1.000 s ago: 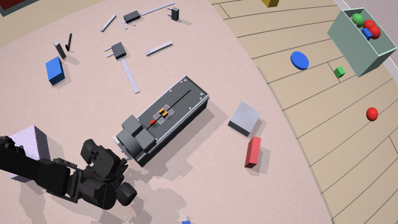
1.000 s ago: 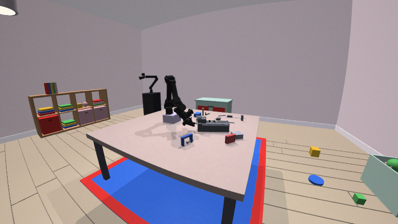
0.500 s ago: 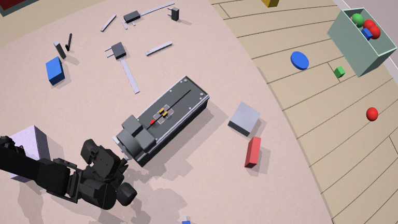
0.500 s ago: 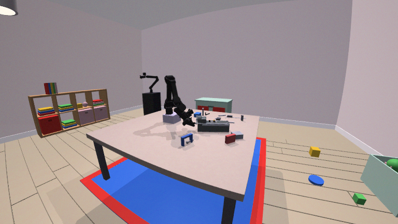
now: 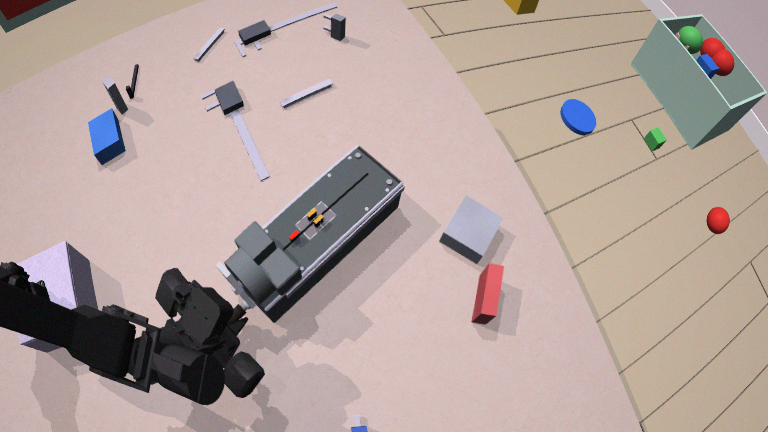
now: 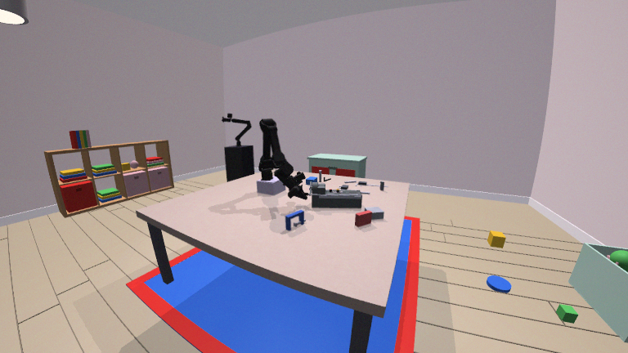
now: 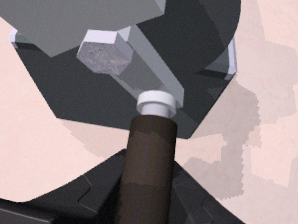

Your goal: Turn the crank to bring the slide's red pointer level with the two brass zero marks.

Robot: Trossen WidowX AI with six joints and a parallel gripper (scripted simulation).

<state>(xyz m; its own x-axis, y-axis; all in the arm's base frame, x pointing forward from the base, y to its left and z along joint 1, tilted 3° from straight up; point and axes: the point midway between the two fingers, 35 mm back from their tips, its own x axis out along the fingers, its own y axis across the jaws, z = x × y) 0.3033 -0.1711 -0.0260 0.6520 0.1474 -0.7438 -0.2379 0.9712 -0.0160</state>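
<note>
The dark brown crank handle is 3 cm above my gripper tip and 2 cm behind it. From my gripper tip the other things lie so: red pointer (12 cm ahead, 5 cm to the left, 4 cm above); then red block (31 cm ahead, 15 cm to the right, 1 cm below); then grey block (36 cm ahead, 5 cm to the right, 2 cm below).
</note>
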